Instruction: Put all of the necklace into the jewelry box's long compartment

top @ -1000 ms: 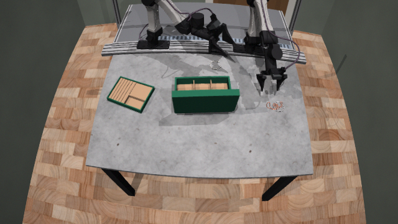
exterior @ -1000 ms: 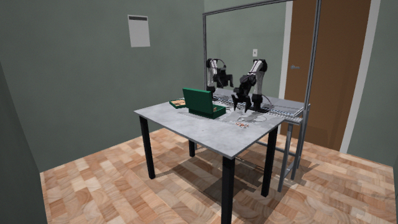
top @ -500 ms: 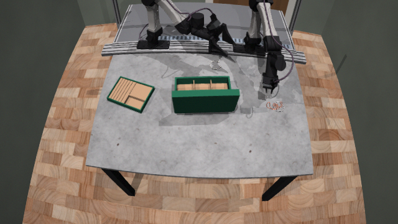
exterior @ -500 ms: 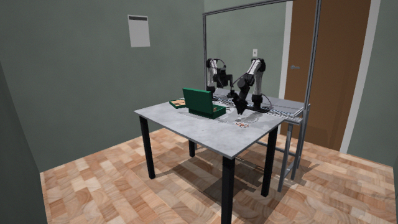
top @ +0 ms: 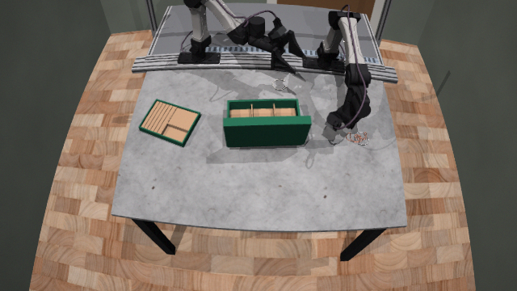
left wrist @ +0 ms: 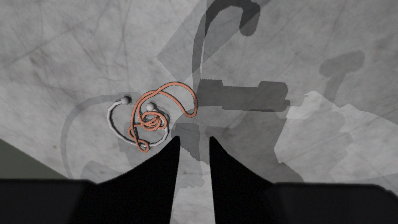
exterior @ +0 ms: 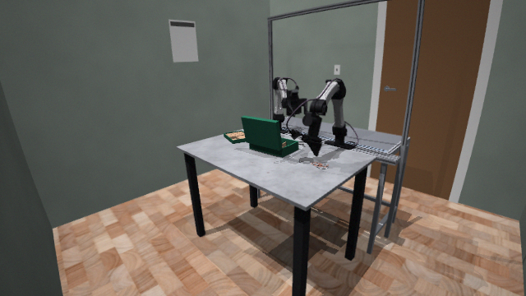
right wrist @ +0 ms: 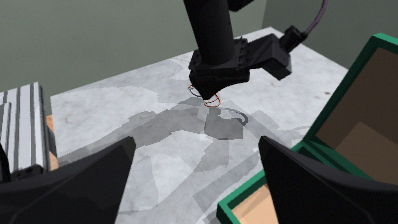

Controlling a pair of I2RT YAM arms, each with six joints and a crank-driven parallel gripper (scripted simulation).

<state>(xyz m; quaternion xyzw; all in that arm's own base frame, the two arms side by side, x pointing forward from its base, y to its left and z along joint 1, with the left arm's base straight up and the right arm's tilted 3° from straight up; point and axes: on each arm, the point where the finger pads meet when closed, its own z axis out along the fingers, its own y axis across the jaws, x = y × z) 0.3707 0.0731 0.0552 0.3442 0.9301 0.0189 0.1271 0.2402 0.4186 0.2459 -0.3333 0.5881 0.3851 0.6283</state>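
The green jewelry box is 32 cm to the right of my left hand, 7 cm above it and 2 cm ahead of it. Also, from my left hand: green-rimmed tray (69 cm to the right, 4 cm below).
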